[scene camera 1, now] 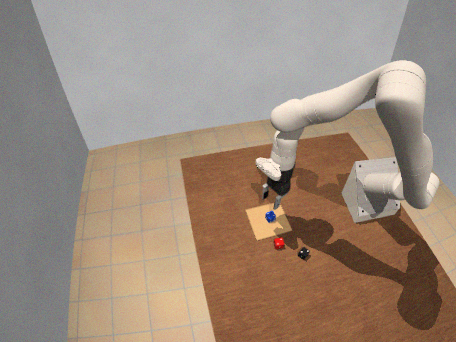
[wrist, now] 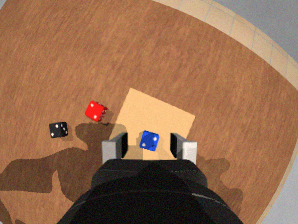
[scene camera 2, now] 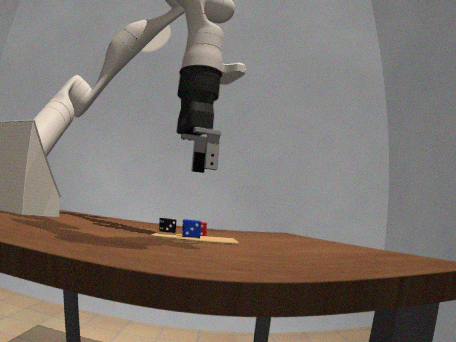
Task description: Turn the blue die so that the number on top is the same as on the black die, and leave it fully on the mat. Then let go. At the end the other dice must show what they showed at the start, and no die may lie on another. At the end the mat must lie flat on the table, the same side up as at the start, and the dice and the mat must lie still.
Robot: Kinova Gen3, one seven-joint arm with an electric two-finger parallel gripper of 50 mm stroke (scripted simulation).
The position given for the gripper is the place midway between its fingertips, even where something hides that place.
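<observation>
The gripper [scene camera 2: 203,170] is part of the scene, and the wrist view shows it [wrist: 149,141] as well.
</observation>
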